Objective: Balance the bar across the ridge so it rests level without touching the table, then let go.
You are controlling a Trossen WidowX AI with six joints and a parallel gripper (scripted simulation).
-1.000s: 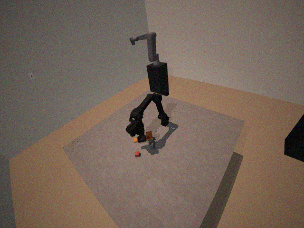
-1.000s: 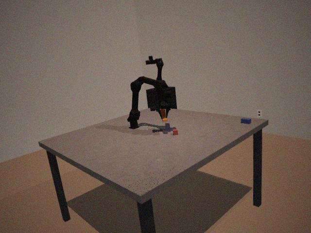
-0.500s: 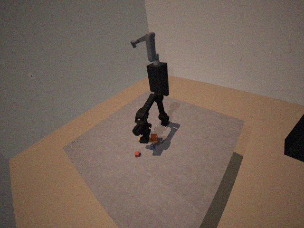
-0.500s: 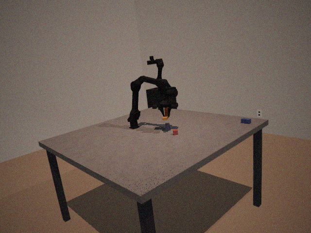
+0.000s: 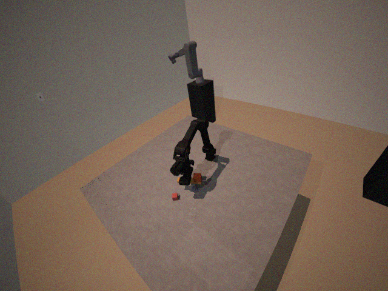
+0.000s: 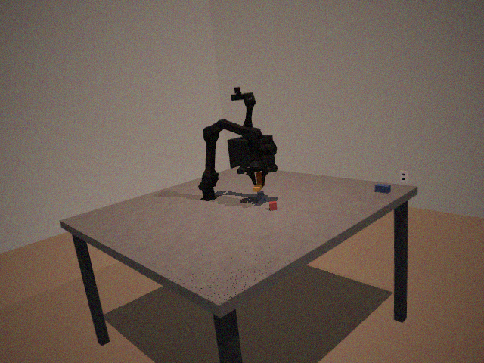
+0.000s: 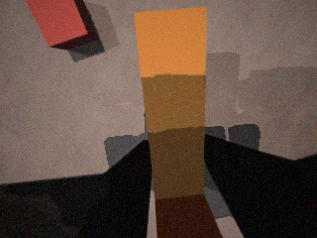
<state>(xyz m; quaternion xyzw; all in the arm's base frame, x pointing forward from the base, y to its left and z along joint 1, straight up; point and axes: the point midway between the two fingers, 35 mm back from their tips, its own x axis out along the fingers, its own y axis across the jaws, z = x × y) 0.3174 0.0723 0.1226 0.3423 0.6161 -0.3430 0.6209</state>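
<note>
The red cube is 110 mm ahead of my gripper tip, 30 mm to the right of it and 70 mm below it. From my gripper tip the other things lie so: blue block: 420 mm ahead, 430 mm to the left, 70 mm below.
</note>
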